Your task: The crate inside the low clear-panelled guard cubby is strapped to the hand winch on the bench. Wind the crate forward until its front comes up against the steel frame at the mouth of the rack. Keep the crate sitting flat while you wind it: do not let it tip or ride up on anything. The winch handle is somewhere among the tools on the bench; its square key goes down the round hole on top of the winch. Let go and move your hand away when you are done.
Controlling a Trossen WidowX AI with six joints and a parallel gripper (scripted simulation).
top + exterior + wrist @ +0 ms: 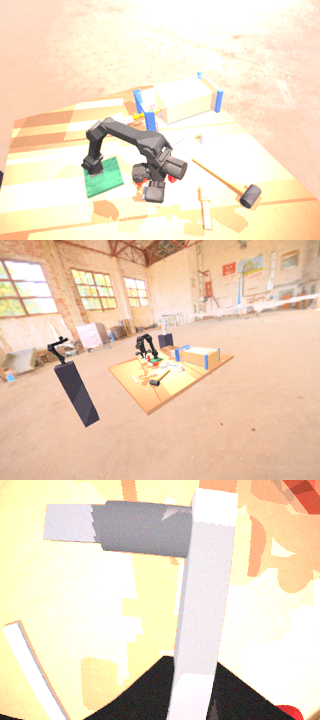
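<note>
Now: gripper tip 10 mm short of the white crank handle and 10 mm below it. The rest, counted from my gripper tip: wooden piece: 170 mm ahead, 80 mm to the right, 140 mm below; hand winch: 50 mm behind, 540 mm to the left, 130 mm below; red grip: 60 mm ahead, 10 mm to the left, 20 mm above.
</note>
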